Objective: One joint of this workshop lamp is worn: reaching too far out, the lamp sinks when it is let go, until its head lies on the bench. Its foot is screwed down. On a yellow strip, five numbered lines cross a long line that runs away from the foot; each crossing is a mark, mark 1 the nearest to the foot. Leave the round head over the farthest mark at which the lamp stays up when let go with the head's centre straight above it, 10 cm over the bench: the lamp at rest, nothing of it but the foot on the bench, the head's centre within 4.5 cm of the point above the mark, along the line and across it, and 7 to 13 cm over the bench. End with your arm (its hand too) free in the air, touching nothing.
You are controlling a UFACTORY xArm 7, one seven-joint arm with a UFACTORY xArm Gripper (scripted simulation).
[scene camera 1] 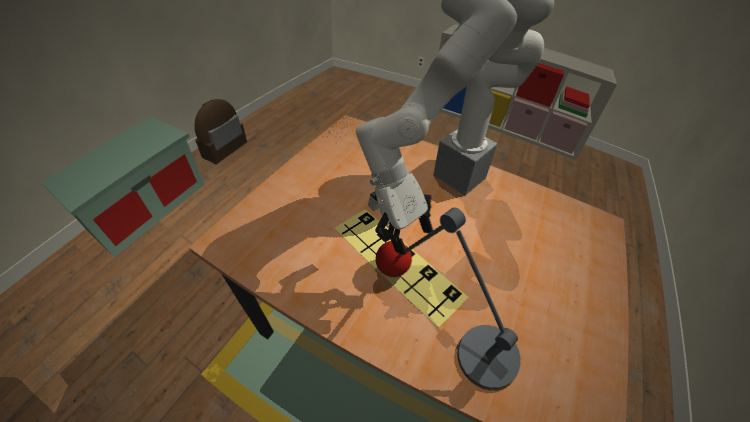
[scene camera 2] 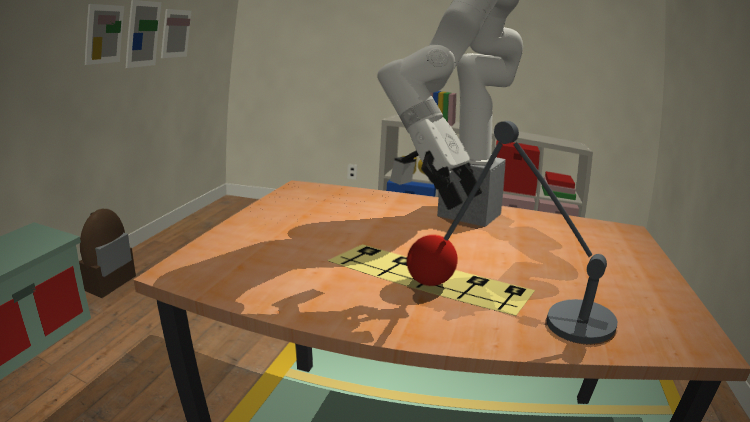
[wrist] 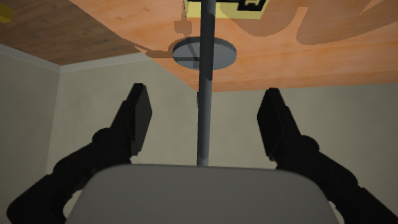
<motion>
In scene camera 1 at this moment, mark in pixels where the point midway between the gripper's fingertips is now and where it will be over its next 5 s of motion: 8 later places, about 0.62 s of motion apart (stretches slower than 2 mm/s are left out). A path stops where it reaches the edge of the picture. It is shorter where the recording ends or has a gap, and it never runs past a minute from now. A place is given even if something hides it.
The gripper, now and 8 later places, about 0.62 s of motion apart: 415, 242; 409, 227; 400, 201; 398, 198; 400, 183; 403, 163; 407, 143; 437, 160; 467, 176
</motion>
